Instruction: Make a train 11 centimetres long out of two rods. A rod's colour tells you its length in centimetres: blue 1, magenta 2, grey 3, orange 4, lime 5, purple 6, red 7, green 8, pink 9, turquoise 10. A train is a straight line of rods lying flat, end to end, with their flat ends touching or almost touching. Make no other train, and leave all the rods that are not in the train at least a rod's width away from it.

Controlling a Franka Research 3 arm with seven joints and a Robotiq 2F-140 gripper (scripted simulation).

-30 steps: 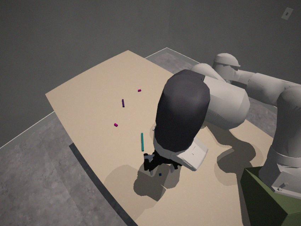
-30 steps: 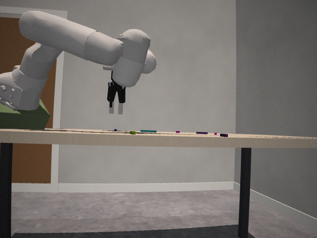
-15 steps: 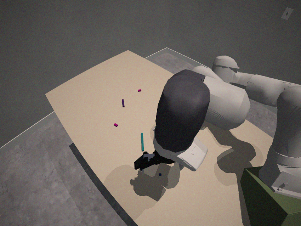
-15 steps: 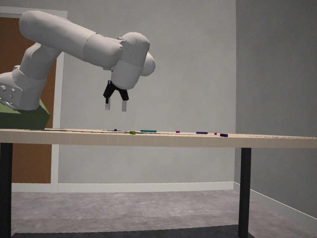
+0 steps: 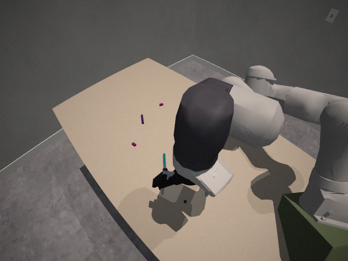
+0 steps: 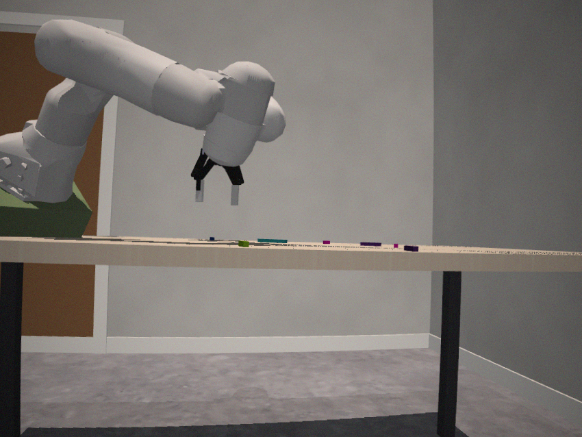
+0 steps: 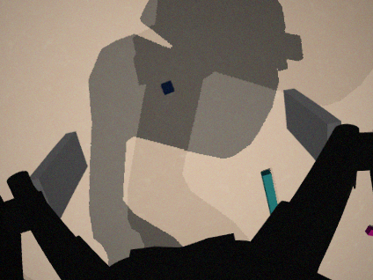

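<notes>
The turquoise rod is 16 cm ahead of my hand, 12 cm below it and 8 cm to the right of it. Round my hand: blue rod: 12 cm below, 1 cm behind; then lime rod: 55 cm to the right, 12 cm below, 4 cm behind.
</notes>
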